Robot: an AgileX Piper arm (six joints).
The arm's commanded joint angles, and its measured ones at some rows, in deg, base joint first. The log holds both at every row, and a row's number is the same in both.
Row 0, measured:
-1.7, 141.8, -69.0, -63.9, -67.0, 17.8
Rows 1 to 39, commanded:
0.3, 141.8, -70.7, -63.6, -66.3, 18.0
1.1, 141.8, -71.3, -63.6, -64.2, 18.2
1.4, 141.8, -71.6, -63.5, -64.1, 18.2
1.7, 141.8, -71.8, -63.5, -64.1, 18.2
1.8, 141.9, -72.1, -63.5, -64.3, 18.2
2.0, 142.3, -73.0, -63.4, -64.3, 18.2
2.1, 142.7, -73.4, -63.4, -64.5, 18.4
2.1, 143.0, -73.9, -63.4, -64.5, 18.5
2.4, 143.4, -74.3, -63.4, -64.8, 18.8
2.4, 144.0, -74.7, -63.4, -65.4, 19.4
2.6, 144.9, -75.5, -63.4, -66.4, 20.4
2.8, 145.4, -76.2, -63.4, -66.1, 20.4
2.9, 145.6, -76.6, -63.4, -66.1, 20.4
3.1, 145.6, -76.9, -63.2, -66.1, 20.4
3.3, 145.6, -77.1, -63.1, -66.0, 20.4
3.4, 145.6, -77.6, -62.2, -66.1, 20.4
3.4, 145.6, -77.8, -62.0, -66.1, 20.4
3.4, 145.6, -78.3, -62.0, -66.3, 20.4
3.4, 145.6, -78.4, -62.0, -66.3, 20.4
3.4, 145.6, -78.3, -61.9, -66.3, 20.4
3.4, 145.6, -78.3, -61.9, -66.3, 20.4
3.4, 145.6, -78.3, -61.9, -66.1, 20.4
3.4, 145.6, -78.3, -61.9, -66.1, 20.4
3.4, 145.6, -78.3, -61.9, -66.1, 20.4
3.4, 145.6, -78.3, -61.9, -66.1, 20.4
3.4, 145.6, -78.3, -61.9, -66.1, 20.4
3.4, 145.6, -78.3, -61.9, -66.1, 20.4
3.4, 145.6, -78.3, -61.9, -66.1, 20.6
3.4, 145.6, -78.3, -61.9, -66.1, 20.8
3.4, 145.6, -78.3, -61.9, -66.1, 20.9
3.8, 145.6, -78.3, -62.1, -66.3, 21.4
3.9, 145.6, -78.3, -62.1, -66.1, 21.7
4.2, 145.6, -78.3, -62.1, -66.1, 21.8
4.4, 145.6, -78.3, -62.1, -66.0, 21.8
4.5, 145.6, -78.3, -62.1, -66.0, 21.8
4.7, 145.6, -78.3, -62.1, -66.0, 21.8
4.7, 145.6, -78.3, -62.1, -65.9, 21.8
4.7, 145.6, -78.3, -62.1, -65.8, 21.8
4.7, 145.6, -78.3, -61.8, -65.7, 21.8
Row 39, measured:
4.4, 145.6, -77.9, -62.1, -65.6, 21.5
